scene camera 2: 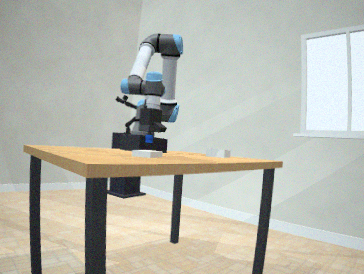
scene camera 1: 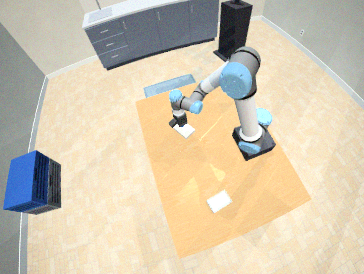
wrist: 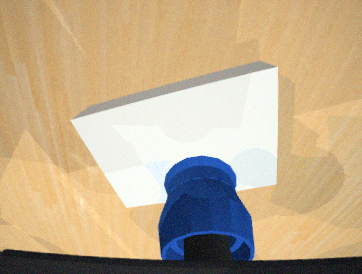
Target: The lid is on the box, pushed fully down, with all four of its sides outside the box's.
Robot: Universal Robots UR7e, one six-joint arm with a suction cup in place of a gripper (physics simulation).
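Frame: origin at the arm's base, x ahead, y left, z up, level; metres.
Where they show: end effector, tool point: (scene camera 2: 148,142) (wrist: 200,185); arm's base, origin of the base link: (scene camera 2: 142,136).
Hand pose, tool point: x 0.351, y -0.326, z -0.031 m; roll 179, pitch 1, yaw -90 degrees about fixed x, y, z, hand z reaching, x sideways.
Each offset is from my tool point to the top centre of the thing.
The white lid @(dy +0.009, dx -0.011, dz -0.039 m) (scene camera 1: 187,131) (scene camera 2: 147,154) (wrist: 200,117) lies flat on the wooden table (scene camera 1: 165,165) (scene camera 2: 65,160), top face up. My gripper (scene camera 1: 182,125) (scene camera 2: 149,140) (wrist: 200,167), a blue suction cup, points down over the lid. Scene camera 2 shows a small gap between cup and lid, so it holds nothing. In the wrist view the cup overlaps the lid's near edge, right of that edge's middle. The white box @(dy +0.561, dx +0.065, dz -0.018 m) (scene camera 1: 219,201) (scene camera 2: 218,153) stands apart from the lid, toward the table's other end. Its inside is too small to make out.
The arm's black base (scene camera 1: 254,145) stands at the table's side. A grey cabinet (scene camera 1: 145,40), a black stand (scene camera 1: 234,30), a bluish flat panel (scene camera 1: 170,85) and a blue-and-black crate-like block (scene camera 1: 22,175) are beyond the table.
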